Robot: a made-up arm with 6 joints.
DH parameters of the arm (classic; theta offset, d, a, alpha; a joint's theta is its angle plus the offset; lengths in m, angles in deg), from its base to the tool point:
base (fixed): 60.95 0 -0.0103 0
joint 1: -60.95 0.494 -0.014 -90
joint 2: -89.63 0 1.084 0
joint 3: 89.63 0.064 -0.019 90
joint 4: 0 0.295 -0.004 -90
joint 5: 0 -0.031 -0.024 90
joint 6: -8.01 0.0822 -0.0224 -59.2
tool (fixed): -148.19 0.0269 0 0
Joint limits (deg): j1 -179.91..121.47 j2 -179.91..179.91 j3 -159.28..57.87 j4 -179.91..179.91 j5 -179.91..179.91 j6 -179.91..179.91
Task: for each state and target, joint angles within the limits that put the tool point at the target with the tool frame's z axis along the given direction. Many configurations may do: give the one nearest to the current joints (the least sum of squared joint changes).
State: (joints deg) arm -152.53 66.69 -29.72 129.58 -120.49 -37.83
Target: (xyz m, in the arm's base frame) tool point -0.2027 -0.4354 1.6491 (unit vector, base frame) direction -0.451 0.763 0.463
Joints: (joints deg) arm -111.30 32.66 -58.61 108.10 -95.13 -47.08
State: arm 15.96 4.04 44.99 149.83 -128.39 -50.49
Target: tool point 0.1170 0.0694 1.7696 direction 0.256 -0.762 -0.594
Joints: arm 4.54 4.91 15.83 153.95 -177.89 -44.02
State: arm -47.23 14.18 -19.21 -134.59 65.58 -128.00
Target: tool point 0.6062 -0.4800 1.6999 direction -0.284 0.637 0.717
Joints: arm -41.30 35.65 6.28 -139.49 58.42 -159.51
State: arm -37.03 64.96 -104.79 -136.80 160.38 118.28
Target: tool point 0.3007 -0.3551 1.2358 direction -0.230 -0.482 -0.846
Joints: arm -56.44 38.82 -127.86 -133.21 165.15 118.41
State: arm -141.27 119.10 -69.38 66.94 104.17 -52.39
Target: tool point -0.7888 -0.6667 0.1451 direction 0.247 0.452 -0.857
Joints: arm -146.95 120.37 -96.24 75.33 135.41 -82.01
